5 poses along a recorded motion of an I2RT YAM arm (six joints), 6.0 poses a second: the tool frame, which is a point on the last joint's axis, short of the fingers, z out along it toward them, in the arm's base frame.
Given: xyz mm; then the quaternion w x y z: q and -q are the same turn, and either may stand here.
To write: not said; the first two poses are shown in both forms.
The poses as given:
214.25 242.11 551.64 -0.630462 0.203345 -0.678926 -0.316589
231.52 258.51 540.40 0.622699 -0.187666 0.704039 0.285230
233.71 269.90 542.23 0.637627 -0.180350 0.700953 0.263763
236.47 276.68 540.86 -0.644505 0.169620 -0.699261 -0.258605
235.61 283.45 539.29 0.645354 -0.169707 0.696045 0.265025
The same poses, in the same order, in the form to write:
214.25 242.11 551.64 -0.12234 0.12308 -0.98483 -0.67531 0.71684 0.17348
231.52 258.51 540.40 -0.15405 0.09098 -0.98387 -0.61947 0.76685 0.16791
233.71 269.90 542.23 -0.12181 0.08353 -0.98903 -0.58920 0.79581 0.13978
236.47 276.68 540.86 -0.11168 0.09613 -0.98908 -0.57056 0.80871 0.14302
235.61 283.45 539.29 -0.10943 0.10582 -0.98834 -0.57832 0.80192 0.14990

